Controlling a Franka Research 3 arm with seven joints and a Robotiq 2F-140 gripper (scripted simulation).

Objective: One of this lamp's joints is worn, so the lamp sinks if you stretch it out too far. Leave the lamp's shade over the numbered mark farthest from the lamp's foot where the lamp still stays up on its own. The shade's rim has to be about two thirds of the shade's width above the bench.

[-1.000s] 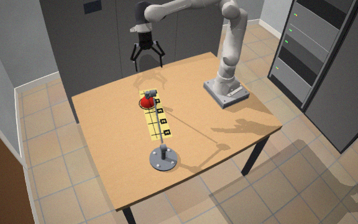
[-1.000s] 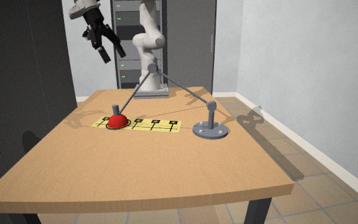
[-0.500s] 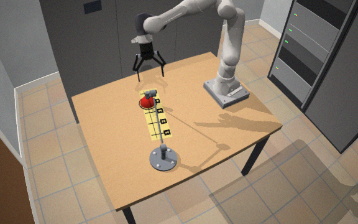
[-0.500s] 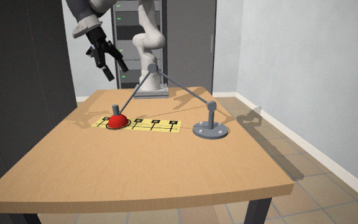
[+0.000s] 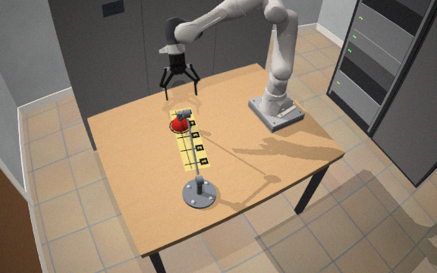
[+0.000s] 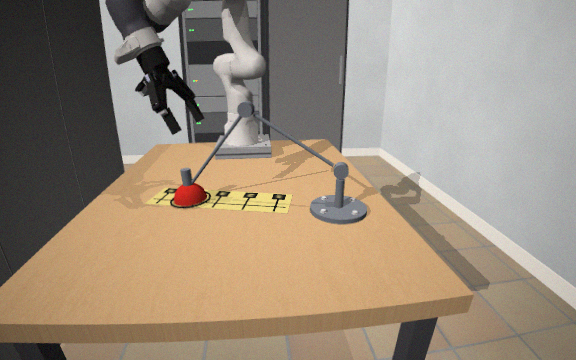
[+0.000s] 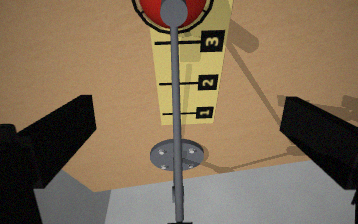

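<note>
Right now my hand is 1 cm past the yellow numbered strip, 7 cm to the right of it and 24 cm above it. Also, from my hand: grey round foot (10 cm ahead, 41 cm to the left, 21 cm below).
</note>
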